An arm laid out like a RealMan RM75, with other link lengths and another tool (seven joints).
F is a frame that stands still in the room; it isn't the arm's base.
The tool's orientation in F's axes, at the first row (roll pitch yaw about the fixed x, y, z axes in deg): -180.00, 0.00, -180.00
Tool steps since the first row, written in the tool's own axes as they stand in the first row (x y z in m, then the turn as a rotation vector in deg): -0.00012, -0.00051, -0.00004, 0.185, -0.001, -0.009; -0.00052, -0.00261, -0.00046, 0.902, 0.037, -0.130; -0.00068, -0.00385, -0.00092, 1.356, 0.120, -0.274; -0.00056, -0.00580, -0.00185, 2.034, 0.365, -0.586; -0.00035, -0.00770, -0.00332, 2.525, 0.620, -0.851; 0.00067, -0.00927, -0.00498, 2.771, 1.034, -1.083; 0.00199, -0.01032, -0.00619, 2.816, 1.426, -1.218; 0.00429, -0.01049, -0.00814, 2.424, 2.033, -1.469
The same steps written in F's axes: 0.00012, -0.00051, 0.00004, -0.185, -0.001, 0.009; 0.00052, -0.00261, 0.00046, -0.902, 0.037, 0.130; 0.00068, -0.00385, 0.00092, -1.356, 0.120, 0.274; 0.00056, -0.00580, 0.00185, -2.034, 0.365, 0.586; 0.00035, -0.00770, 0.00332, -2.525, 0.620, 0.851; -0.00067, -0.00927, 0.00498, -2.771, 1.034, 1.083; -0.00199, -0.01032, 0.00619, -2.816, 1.426, 1.218; -0.00429, -0.01049, 0.00814, -2.424, 2.033, 1.469
